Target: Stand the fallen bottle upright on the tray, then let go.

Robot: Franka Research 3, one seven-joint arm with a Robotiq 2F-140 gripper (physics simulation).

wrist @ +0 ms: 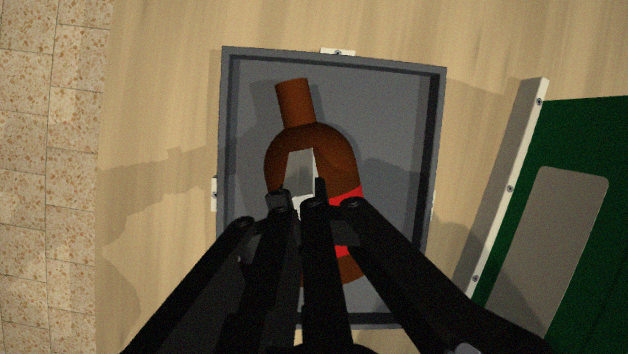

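Note:
The brown bottle (336, 150) with a red label lies on its side in the grey tray (280, 55). Its neck points to the top of the wrist view, tilted a little left. My gripper (304, 168) is shut, with its pads together and nothing seen between them. It is over the bottle's body and hides much of the label and the lower left part of the body. Whether the pads touch the bottle cannot be told.
A green container (580, 135) with a grey panel (565, 210) and a pale edge strip (515, 170) stands right of the tray. Small white brackets sit at the tray's sides. The wooden table's edge (107, 100) and a speckled tiled floor (25, 150) are at the left.

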